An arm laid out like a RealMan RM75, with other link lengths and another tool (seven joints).
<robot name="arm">
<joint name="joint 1" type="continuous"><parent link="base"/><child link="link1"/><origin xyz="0.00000 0.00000 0.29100" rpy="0.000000 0.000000 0.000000"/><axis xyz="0 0 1"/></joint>
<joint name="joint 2" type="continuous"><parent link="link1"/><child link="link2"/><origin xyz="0.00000 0.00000 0.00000" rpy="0.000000 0.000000 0.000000"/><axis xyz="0 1 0"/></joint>
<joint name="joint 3" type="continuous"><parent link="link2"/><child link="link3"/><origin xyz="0.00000 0.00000 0.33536" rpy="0.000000 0.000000 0.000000"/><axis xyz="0 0 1"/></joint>
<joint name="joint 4" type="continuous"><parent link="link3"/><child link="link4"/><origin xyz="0.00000 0.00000 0.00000" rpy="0.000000 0.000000 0.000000"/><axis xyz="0 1 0"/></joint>
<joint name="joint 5" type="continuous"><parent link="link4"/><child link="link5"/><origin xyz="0.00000 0.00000 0.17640" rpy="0.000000 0.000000 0.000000"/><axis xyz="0 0 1"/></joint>
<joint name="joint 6" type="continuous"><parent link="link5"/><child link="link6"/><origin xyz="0.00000 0.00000 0.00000" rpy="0.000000 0.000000 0.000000"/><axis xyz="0 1 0"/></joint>
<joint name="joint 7" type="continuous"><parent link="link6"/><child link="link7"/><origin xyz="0.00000 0.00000 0.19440" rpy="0.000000 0.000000 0.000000"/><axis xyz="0 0 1"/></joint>
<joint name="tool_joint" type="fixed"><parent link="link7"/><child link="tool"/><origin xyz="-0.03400 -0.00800 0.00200" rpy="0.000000 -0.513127 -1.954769"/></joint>
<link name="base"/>
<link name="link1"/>
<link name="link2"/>
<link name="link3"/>
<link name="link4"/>
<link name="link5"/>
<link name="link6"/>
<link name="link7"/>
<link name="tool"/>
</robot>
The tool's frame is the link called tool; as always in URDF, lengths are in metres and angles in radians. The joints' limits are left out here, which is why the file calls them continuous.
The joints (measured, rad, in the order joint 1, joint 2, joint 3, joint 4, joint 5, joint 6, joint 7), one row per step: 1.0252 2.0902 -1.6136 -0.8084 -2.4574 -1.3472 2.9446; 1.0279 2.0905 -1.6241 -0.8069 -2.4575 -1.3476 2.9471; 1.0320 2.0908 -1.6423 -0.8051 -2.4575 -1.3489 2.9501; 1.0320 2.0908 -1.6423 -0.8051 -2.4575 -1.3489 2.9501; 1.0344 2.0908 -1.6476 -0.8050 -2.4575 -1.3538 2.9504; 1.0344 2.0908 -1.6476 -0.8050 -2.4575 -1.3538 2.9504; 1.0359 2.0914 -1.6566 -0.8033 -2.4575 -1.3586 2.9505; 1.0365 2.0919 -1.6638 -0.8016 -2.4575 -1.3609 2.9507; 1.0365 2.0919 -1.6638 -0.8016 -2.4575 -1.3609 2.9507; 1.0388 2.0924 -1.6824 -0.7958 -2.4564 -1.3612 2.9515; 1.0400 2.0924 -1.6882 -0.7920 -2.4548 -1.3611 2.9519; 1.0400 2.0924 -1.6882 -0.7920 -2.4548 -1.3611 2.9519; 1.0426 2.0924 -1.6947 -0.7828 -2.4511 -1.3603 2.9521; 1.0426 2.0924 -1.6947 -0.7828 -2.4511 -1.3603 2.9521; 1.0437 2.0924 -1.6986 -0.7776 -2.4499 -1.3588 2.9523; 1.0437 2.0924 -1.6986 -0.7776 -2.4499 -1.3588 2.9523; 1.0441 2.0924 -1.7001 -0.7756 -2.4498 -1.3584 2.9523
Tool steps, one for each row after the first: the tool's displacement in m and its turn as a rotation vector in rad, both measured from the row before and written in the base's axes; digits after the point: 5 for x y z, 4 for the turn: 0.00013 -0.00076 -0.00085 -0.0043 -0.0084 0.0043; 0.00035 -0.00140 -0.00134 -0.0082 -0.0147 0.0084; 0.00000 0.00000 0.00000 0.0000 0.0000 0.0000; -0.00006 -0.00090 -0.00028 -0.0058 -0.0064 0.0024; 0.00000 0.00000 0.00000 0.0000 0.0000 0.0000; 0.00097 -0.00171 -0.00082 -0.0083 -0.0096 0.0021; 0.00099 -0.00124 -0.00067 -0.0055 -0.0071 0.0014; 0.00000 0.00000 0.00000 0.0000 0.0000 0.0000; 0.00208 -0.00201 -0.00149 -0.0097 -0.0156 0.0053; 0.00086 -0.00069 -0.00051 -0.0034 -0.0048 -0.0001; 0.00000 0.00000 0.00000 0.0000 0.0000 0.0000; 0.00149 -0.00094 -0.00079 -0.0047 -0.0058 -0.0034; 0.00000 0.00000 0.00000 0.0000 0.0000 0.0000; 0.00104 -0.00036 -0.00038 -0.0016 -0.0037 -0.0014; 0.00000 0.00000 0.00000 0.0000 0.0000 0.0000; 0.00047 -0.00014 -0.00011 -0.0007 -0.0018 -0.0004
